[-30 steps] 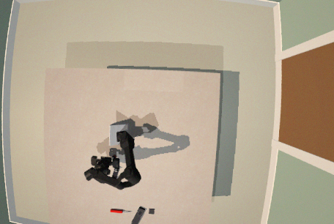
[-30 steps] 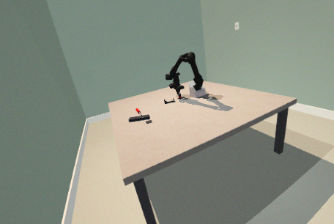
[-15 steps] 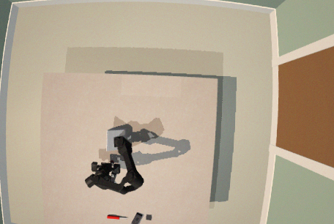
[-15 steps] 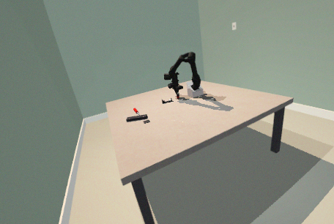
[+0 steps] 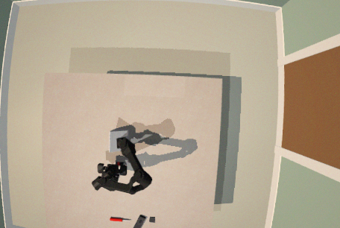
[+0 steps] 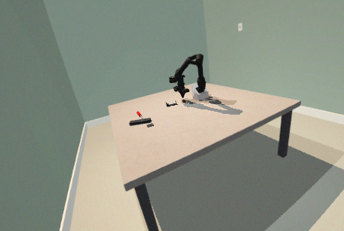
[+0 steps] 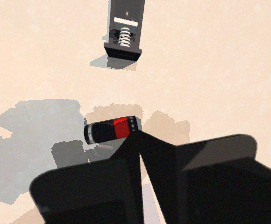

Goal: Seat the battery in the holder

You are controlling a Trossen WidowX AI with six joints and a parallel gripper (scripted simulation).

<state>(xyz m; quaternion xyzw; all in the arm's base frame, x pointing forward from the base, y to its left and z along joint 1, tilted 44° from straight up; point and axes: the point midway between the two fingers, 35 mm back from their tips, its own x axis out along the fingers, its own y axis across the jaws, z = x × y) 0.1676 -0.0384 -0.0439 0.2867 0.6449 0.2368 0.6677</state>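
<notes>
Now: gripper tip 3 cm to the right of the battery and 3 cm above it. From my gripper tip the other things lie so: red-handled screwdriver (44 cm ahead, 3 cm below); small dark block (44 cm ahead, 23 cm to the left, 4 cm below); black bar (48 cm ahead, 13 cm to the left, 3 cm below).
</notes>
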